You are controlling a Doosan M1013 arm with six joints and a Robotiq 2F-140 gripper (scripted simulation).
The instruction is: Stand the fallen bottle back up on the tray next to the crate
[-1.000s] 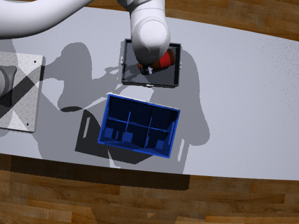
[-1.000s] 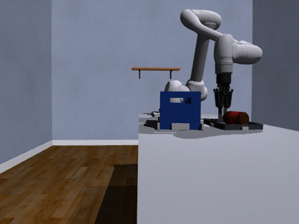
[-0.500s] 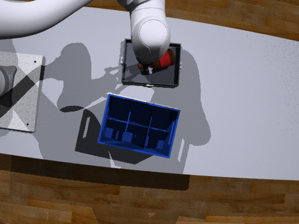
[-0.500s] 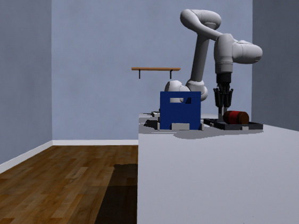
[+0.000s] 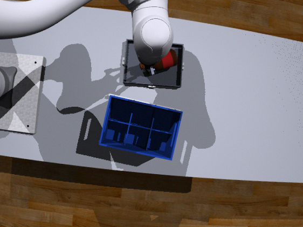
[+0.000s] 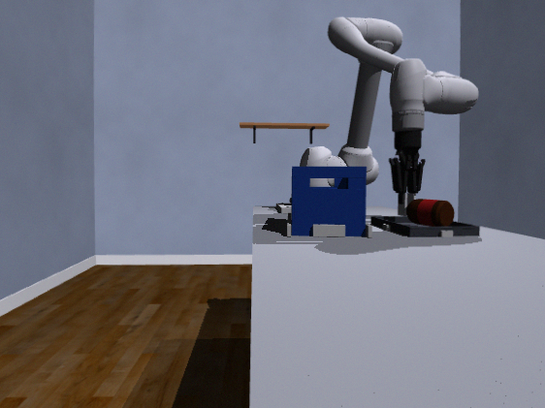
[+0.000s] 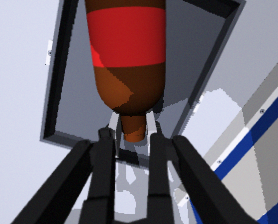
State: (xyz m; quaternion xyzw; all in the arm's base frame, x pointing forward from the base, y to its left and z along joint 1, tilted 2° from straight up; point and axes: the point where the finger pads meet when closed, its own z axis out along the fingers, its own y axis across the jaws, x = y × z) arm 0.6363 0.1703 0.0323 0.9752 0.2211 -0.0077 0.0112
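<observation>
Right now my hand is 5 cm short of the bottle, 2 cm to the right of it and 2 cm above it. The rest, counted from my hand: blue crate: 1 cm ahead, 25 cm to the right, 1 cm above; dark tray: 4 cm ahead, 2 cm to the left, 6 cm below.
</observation>
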